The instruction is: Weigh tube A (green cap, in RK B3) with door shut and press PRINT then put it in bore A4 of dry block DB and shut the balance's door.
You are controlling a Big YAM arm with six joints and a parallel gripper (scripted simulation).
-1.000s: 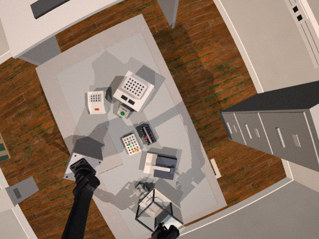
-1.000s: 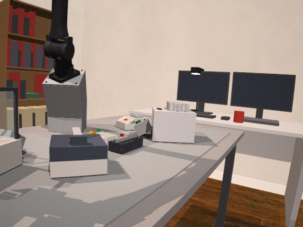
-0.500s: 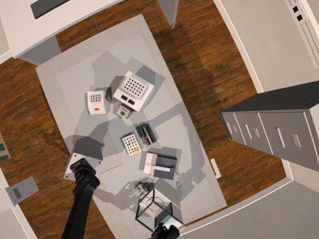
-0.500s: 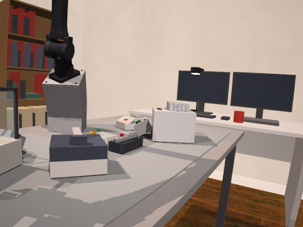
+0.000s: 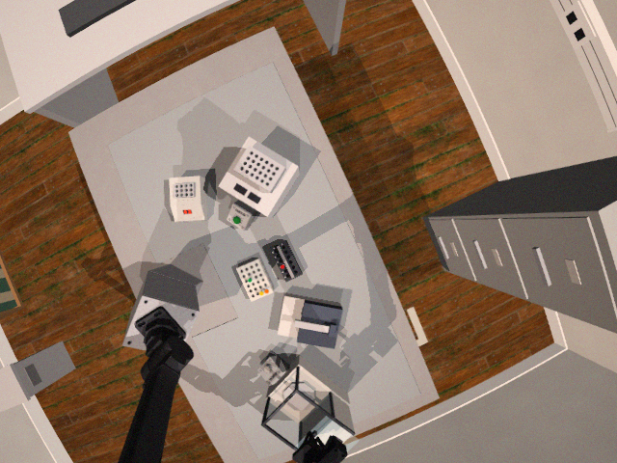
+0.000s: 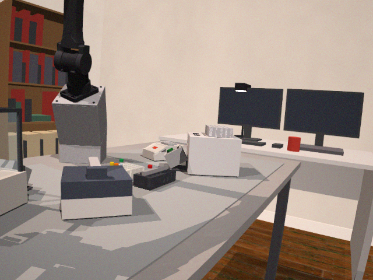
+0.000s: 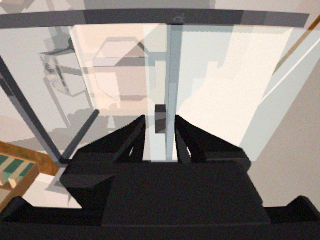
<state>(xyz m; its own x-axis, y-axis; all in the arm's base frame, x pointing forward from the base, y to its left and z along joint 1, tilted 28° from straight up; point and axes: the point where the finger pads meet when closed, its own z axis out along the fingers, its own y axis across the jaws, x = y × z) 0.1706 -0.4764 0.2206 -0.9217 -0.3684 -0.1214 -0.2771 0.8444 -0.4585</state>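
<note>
Now: the tinted glass pane 30 mm to the right of my hand, 10 mm below it and 10 mm ahead of it. Round my hand: spectrophotometer: 260 mm to the left, 160 mm ahead, 150 mm below; then white print key: 200 mm to the left, 150 mm below, 60 mm behind; then pale pan: 140 mm below, 60 mm to the left, 20 mm behind.
</note>
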